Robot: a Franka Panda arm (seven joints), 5 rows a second.
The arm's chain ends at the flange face. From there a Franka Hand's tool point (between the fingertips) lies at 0.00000 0.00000 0.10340 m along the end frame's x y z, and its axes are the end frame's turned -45 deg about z.
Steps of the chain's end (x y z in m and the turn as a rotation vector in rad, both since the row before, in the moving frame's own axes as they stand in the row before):
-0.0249 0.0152 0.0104 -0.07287 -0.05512 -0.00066
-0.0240 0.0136 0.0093 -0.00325 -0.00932 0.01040
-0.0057 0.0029 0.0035 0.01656 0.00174 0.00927
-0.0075 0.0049 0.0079 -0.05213 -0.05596 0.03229
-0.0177 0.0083 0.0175 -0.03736 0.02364 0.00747
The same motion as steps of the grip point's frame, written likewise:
-0.0377 -0.0056 0.0100 -0.01255 -0.09050 -0.00066
-0.0275 -0.0078 0.0093 0.00429 -0.00889 0.01040
-0.0047 -0.0031 0.0035 0.01048 0.01294 0.00927
-0.0167 -0.0022 0.0076 0.00271 -0.07643 0.03229
-0.0194 -0.0022 0.0174 -0.04313 -0.00970 0.00747

